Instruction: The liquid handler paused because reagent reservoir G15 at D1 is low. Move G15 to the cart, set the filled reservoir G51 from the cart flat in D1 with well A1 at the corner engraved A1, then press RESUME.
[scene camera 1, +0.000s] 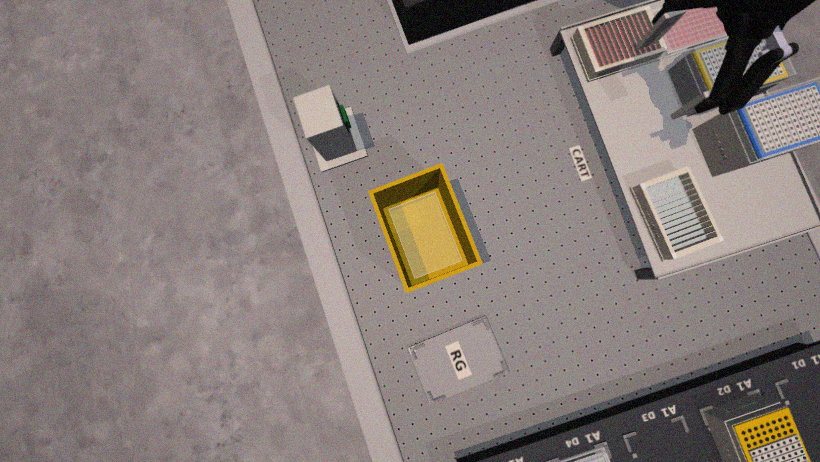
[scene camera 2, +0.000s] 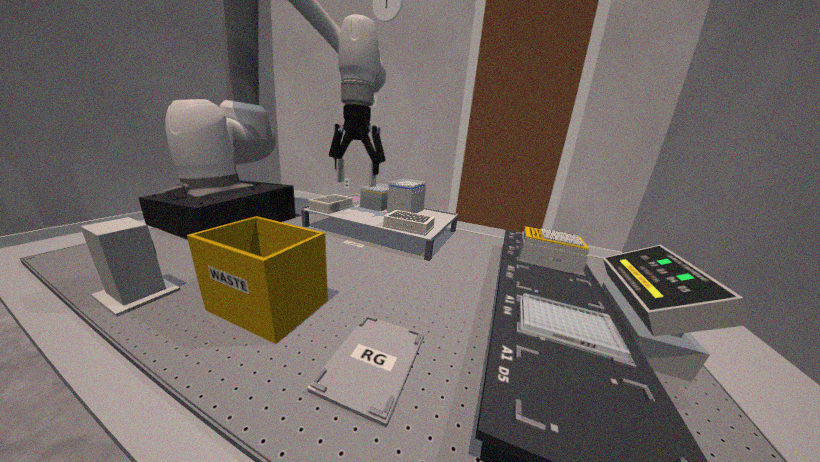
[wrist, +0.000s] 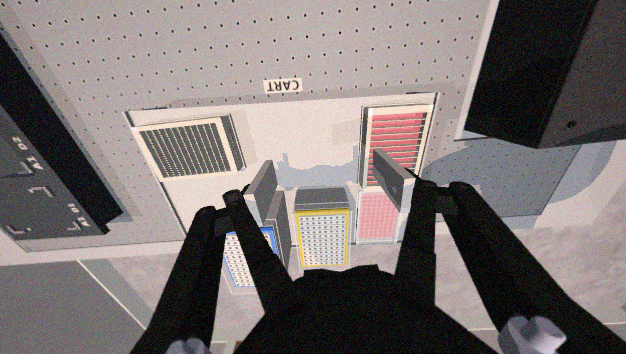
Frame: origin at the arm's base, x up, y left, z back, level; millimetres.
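Seen in the pictures: gripper, fingertip midpoint: (scene camera 1: 663, 78) (scene camera 2: 355, 184) (wrist: 323, 167); arm's base, origin of the base link: (scene camera 2: 214, 191).
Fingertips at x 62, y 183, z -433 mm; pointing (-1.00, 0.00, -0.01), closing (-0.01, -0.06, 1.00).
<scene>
Offsets run from my fingertips to a thing's top centre. "pt": to the spot under its first point.
My gripper (scene camera 1: 671, 70) (scene camera 2: 356, 172) (wrist: 323, 167) is open and empty, above the back of the cart {dx -90, dy +79, dz -56 mm} (scene camera 1: 757, 195) (scene camera 2: 361, 216) (wrist: 300, 125). A reservoir with dark ribs and pale content {dx -65, dy -5, dz -191 mm} (scene camera 1: 679, 212) (scene camera 2: 408, 220) (wrist: 185, 150) sits at one end of the cart. A reservoir with red content {dx -65, dy +10, dz +105 mm} (scene camera 1: 619, 43) (scene camera 2: 329, 202) (wrist: 397, 145) sits at the other end, partly behind a fingertip in the wrist view. I cannot read G15 or G51 on either. The D1 slot {pt dx -96, dy +110, dz -524 mm} (wrist: 47, 212) shows bare corner marks in the wrist view. No label RESUME is readable.
The cart also holds a blue-rimmed tip box {dx +8, dy +147, dz -110 mm} (scene camera 1: 786, 120) (scene camera 2: 406, 196) (wrist: 242, 260), a yellow-rimmed one (scene camera 2: 374, 198) (wrist: 322, 237) and a pink plate {dx -82, dy +145, dz +106 mm} (wrist: 377, 215). A yellow WASTE bin {dx -21, dy -392, dz -103 mm} (scene camera 1: 397, 246) (scene camera 2: 298, 281), a white box with a green part {dx -26, dy -497, dz +118 mm} (scene camera 1: 321, 111) and a tilted screen {pt dx -41, dy -178, dz -677 mm} (scene camera 2: 648, 286) stand around.
</scene>
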